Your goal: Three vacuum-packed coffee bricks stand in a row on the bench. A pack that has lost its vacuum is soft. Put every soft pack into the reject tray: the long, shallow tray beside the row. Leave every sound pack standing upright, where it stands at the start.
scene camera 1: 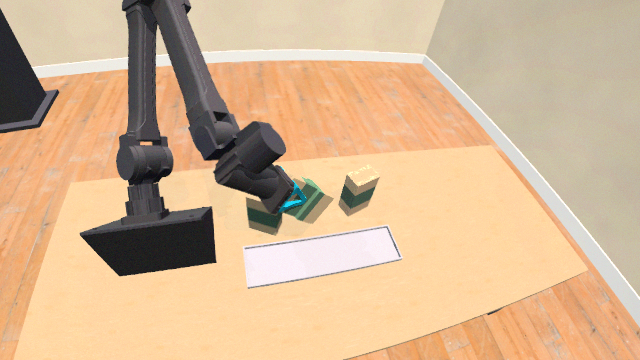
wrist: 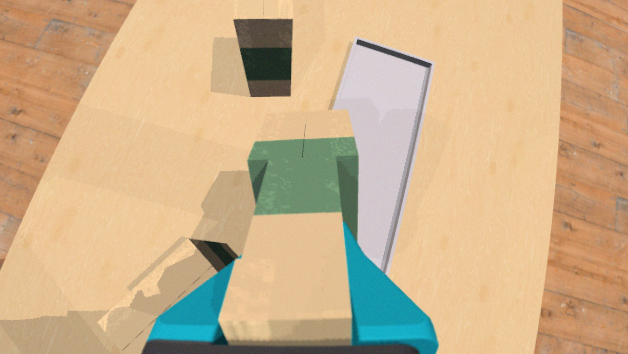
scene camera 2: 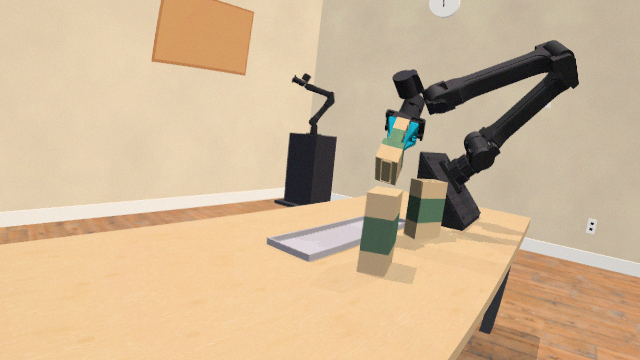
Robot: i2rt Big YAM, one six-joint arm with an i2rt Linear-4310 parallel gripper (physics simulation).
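Seen in the pictures: gripper, fingertip midpoint: [scene camera 1: 301,196] [wrist: 308,232] [scene camera 2: 394,149]; arm's base, origin of the base link: [scene camera 1: 147,219] [scene camera 2: 451,177].
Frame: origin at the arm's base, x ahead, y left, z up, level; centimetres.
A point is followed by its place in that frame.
Observation:
My gripper [scene camera 1: 298,198] @(x 34.9, y -6.3, z 7.3 cm) [scene camera 2: 401,134] [wrist: 308,232] @(x 34.9, y -6.3, z 7.3 cm) is shut on a tan coffee pack with a green band [scene camera 1: 311,202] @(x 36.6, y -8.4, z 7.5 cm) [scene camera 2: 389,153] @(x 40.8, y -4.7, z 6.5 cm) [wrist: 300,182] @(x 36.4, y -5.4, z 10.9 cm). It holds the pack tilted in the air, above the bench. The pack's sides look pressed in between the fingers, with wider ledges at the green band. One pack [scene camera 1: 265,220] @(x 27.7, y -1.4, z -6.7 cm) [scene camera 2: 425,210] @(x 31.3, y 2.3, z -6.0 cm) [wrist: 172,285] @(x 29.7, y 1.4, z 0.9 cm) stands upright nearest the arm base, partly hidden by the gripper in scene camera 1. Another pack [scene camera 1: 357,197] @(x 53.4, y -1.0, z -4.5 cm) [scene camera 2: 381,234] @(x 59.1, y 4.0, z -5.7 cm) [wrist: 266,64] @(x 51.5, y 1.2, z -6.0 cm) stands upright at the row's far end. The shallow pale tray [scene camera 1: 320,257] @(x 40.1, y -12.1, z -12.9 cm) [scene camera 2: 311,245] @(x 55.6, y -12.3, z -12.9 cm) [wrist: 392,150] @(x 48.3, y -15.2, z -12.9 cm) lies beside the row and holds no pack.
The arm's black base [scene camera 1: 155,245] @(x 1.8, y -6.9, z -0.7 cm) [scene camera 2: 462,207] @(x 6.9, y 6.8, z -7.8 cm) stands on the bench [scene camera 1: 450,280] @(x 73.1, y -28.8, z -13.2 cm) [scene camera 2: 175,290] @(x 87.5, y -11.7, z -13.2 cm) [wrist: 485,200] @(x 45.0, y -28.3, z -13.2 cm), beyond the nearer standing pack. A second small arm on a black pedestal [scene camera 2: 310,170] stands away from the bench, in the background.

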